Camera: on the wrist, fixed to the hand. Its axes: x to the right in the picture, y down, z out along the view.
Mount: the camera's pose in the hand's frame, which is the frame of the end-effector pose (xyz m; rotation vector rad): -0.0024 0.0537 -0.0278 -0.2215 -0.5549 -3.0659
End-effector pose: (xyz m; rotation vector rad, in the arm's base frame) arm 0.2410 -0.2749 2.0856 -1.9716 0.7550 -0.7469
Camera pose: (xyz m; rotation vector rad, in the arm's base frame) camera 0.2071 -0.3107 2.0504 1.0367 2.2139 0.7147
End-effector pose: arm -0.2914 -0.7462 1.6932 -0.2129 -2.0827 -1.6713
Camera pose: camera -0.2610 -0.7589 1.7440 -1.3586 0.1768 0.5947
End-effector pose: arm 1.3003 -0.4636 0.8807 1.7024 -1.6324 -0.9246
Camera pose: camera 1.2918 -0.4659 0.9406 -1.3292 -1.5039 1.1484
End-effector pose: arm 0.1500 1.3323 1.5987 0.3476 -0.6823 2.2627
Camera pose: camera 0.1118 1.3151 1.5550 0.8323 0.0057 -0.8395
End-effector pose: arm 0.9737 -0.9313 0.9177 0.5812 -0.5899 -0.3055
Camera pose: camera 0.9942 -0.8756 0.9296 -0.5472 -0.3509 2.7282
